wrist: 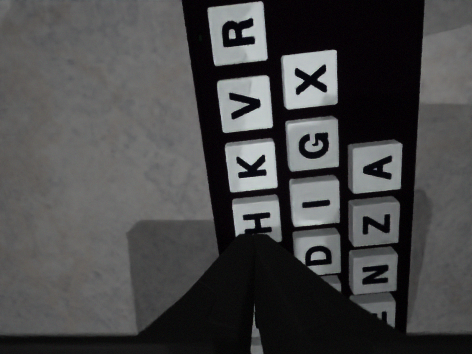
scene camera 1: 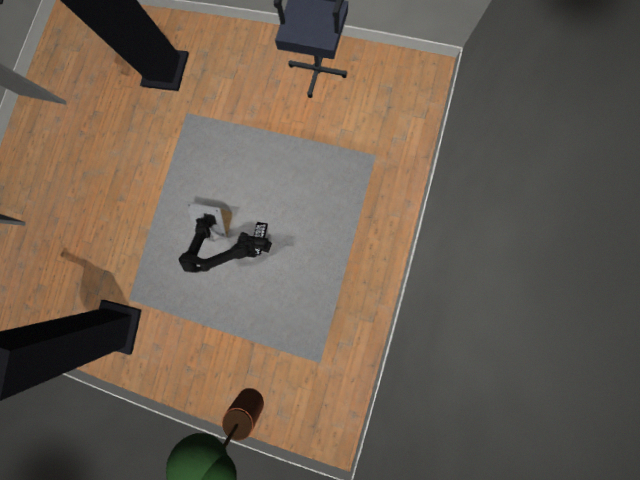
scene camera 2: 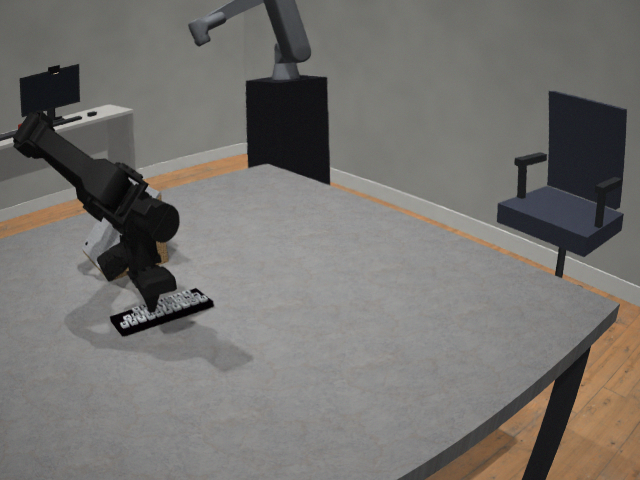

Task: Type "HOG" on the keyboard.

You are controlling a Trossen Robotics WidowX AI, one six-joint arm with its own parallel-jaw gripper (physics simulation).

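Pixels of known places: gripper, fingertip midpoint: (wrist: 252, 247) (scene camera 2: 152, 311); arm's base, origin of the base link: (scene camera 1: 210, 218).
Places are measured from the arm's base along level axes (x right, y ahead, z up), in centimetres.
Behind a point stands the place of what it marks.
Note:
The black keyboard (scene camera 1: 262, 225) @[x -2.6, y 29.2, z -8.1 cm] (scene camera 2: 206, 304) @[x -2.6, y 31.8, z -8.7 cm] (wrist: 310, 25) @[x 14.2, y 27.9, z -8.5 cm] with white letter keys lies on the grey table. In the wrist view, the H key (wrist: 257, 217) @[x 8.8, y 30.0, z -8.0 cm] is partly covered by my fingertips, and the G key (wrist: 312, 144) @[x 11.0, y 28.2, z -8.0 cm] is two rows up in the middle column. The I key (wrist: 315, 201) @[x 9.1, y 28.2, z -8.0 cm] and D key (wrist: 318, 252) @[x 7.3, y 28.2, z -8.0 cm] stand beside the fingertips. The O key cannot be made out. My gripper (scene camera 2: 151, 308) @[x 8.2, y 30.3, z -7.3 cm] (wrist: 252, 247) @[x 8.2, y 30.3, z -7.3 cm] is shut and empty, pointing down over the keyboard at the lower edge of the H key. Whether the tips touch a key cannot be told.
The grey table (scene camera 1: 289, 310) @[x 44.5, y 56.0, z -9.7 cm] (scene camera 2: 387, 335) @[x -19.4, y 58.8, z -9.7 cm] bears a white and wooden angled object (scene camera 1: 225, 222) @[x 0.2, y 7.7, z -3.7 cm] (scene camera 2: 163, 250) @[x -5.9, y 7.7, z -6.9 cm] behind the arm. Around the table stand an office chair (scene camera 1: 312, 28) (scene camera 2: 560, 211), black pedestals (scene camera 1: 165, 69) (scene camera 2: 287, 124) and a potted plant (scene camera 1: 242, 413).

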